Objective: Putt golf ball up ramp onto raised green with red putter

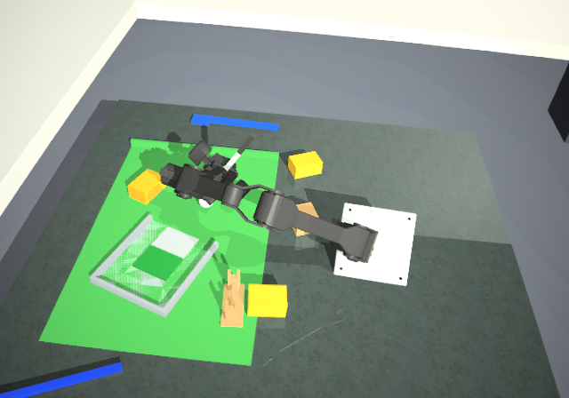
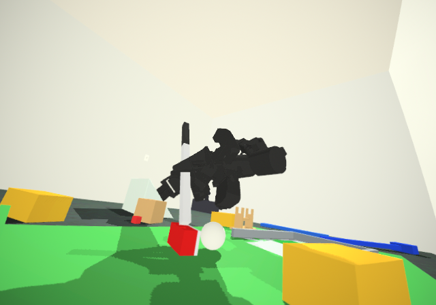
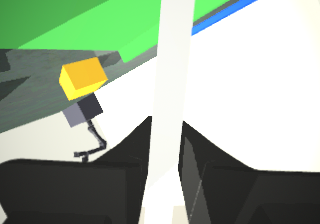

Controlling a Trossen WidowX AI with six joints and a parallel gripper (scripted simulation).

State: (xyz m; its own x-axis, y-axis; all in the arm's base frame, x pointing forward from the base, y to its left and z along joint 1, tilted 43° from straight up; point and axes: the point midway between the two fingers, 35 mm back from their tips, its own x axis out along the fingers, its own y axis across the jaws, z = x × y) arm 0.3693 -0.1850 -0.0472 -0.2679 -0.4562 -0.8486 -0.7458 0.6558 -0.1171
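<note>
The white golf ball lies 70 mm ahead of my gripper tip, 70 mm to the left of it and 100 mm below it. From my gripper tip the other things lie so: grey frame 140 mm ahead, 310 mm to the left, 110 mm below; then tan cube 210 mm behind, 100 mm to the left, 90 mm below.
</note>
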